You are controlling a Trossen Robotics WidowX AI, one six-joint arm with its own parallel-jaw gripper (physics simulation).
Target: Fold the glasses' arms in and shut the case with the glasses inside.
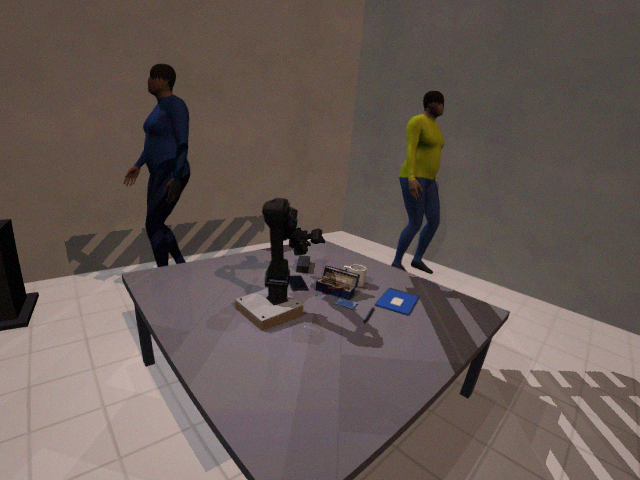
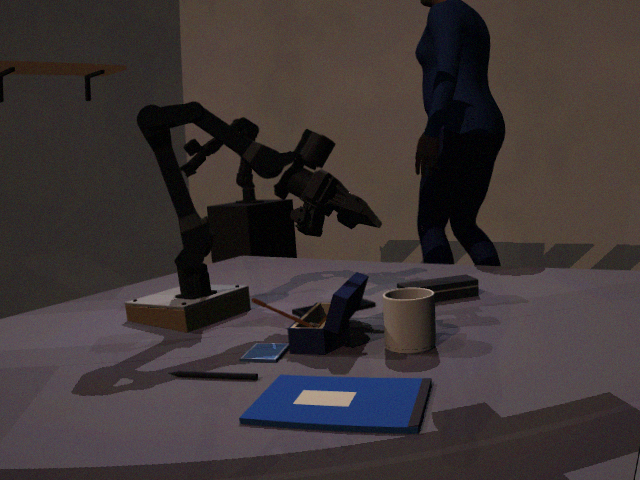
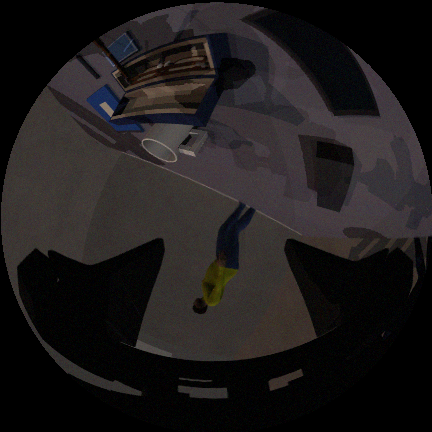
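Seen in the pictures: gripper, between the fingertips: [image 1: 317,243] [image 2: 371,218] [image 3: 226,245]; arm's base, origin of its link: [image 1: 277,299] [image 2: 196,295].
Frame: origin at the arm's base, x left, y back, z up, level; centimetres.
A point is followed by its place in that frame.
The dark blue case [image 1: 326,289] [image 2: 308,341] {y -34.8, x -4.6, z -2.6 cm} [image 3: 220,50] {y -27.0, x 10.1, z -2.3 cm} stands open on the table, its lid tilted up on the side towards the mug. The brown glasses [image 1: 338,285] {y -32.1, x 2.2, z -1.1 cm} [image 3: 170,65] {y -30.4, x 5.3, z -1.0 cm} lie in the lined case. One glasses arm lies along the frame inside; the other glasses arm [image 2: 279,312] [image 3: 111,55] sticks up and out over the case's side. The finer position of the inner arm is hard to tell. My gripper [image 1: 321,237] {y -30.8, x 18.8, z 13.6 cm} [image 2: 368,221] {y -30.8, x 18.8, z 13.6 cm} [image 3: 226,245] {y -30.8, x 18.8, z 13.6 cm} is open and empty, high above the table and apart from the case.
A mug [image 1: 358,276] [image 2: 409,322] stands close behind the lid. A blue notebook [image 1: 408,302] {y -53.6, x -21.4, z -4.0 cm} [image 2: 382,403] {y -56.8, x -15.8, z -4.0 cm}, a pen [image 1: 368,314] {y -29.8, x -20.3, z -3.9 cm} [image 2: 217,375] {y -31.2, x -20.2, z -4.2 cm} and a small blue panel [image 1: 346,303] {y -28.4, x -8.4, z -4.3 cm} [image 2: 264,352] {y -29.0, x -8.8, z -4.3 cm} lie near the case. A black box [image 1: 303,264] {y -31.7, x 30.4, z -1.3 cm} [image 2: 454,290] {y -38.6, x 35.1, z -2.9 cm} and a dark flat slab [image 1: 298,282] {y -20.8, x 17.5, z -4.0 cm} [image 3: 325,60] also lie there.
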